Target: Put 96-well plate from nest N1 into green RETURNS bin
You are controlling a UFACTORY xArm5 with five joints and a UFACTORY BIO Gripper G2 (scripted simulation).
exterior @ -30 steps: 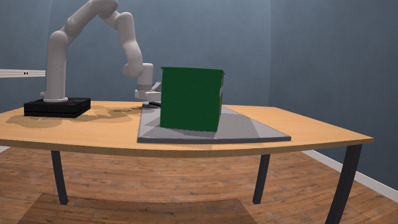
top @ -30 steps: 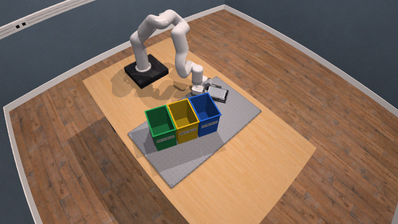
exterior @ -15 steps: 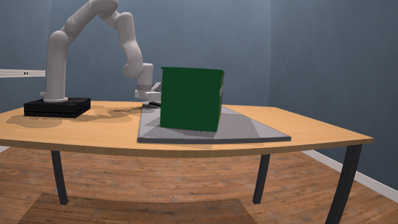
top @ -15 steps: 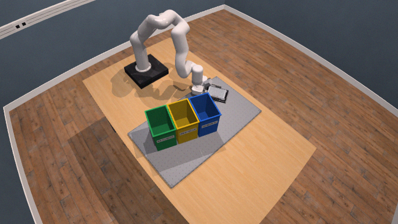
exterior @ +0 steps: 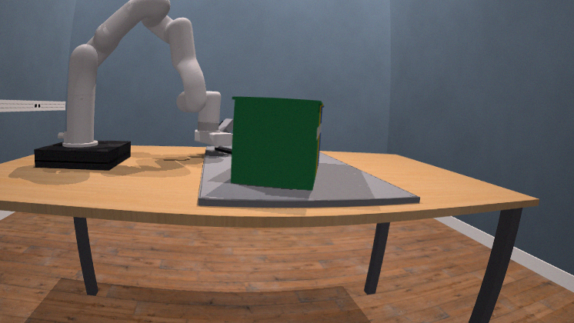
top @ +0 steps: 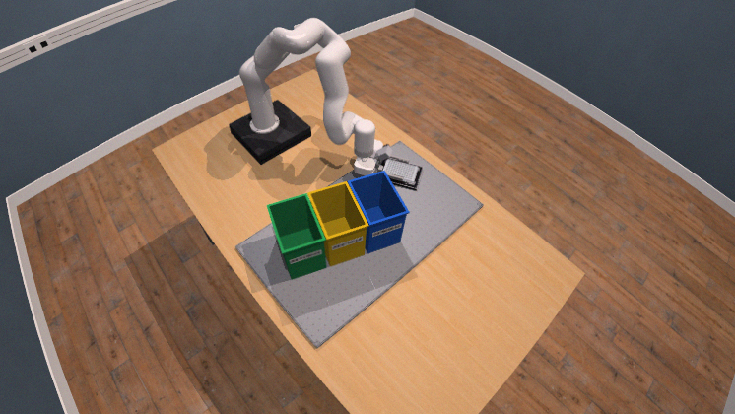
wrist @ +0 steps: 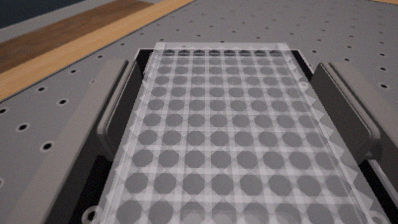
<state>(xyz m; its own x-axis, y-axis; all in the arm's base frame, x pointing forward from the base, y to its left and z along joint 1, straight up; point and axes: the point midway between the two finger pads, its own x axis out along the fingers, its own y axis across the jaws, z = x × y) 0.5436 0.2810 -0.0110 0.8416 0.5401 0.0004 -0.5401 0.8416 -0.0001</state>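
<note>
Now: the clear 96-well plate 1 cm below my hand. Also, from my hand: black plate nest N1: 2 cm below; yellow bin: 37 cm to the right, 9 cm ahead, 6 cm above; blue bin: 24 cm to the right, 13 cm ahead, 6 cm above.
</note>
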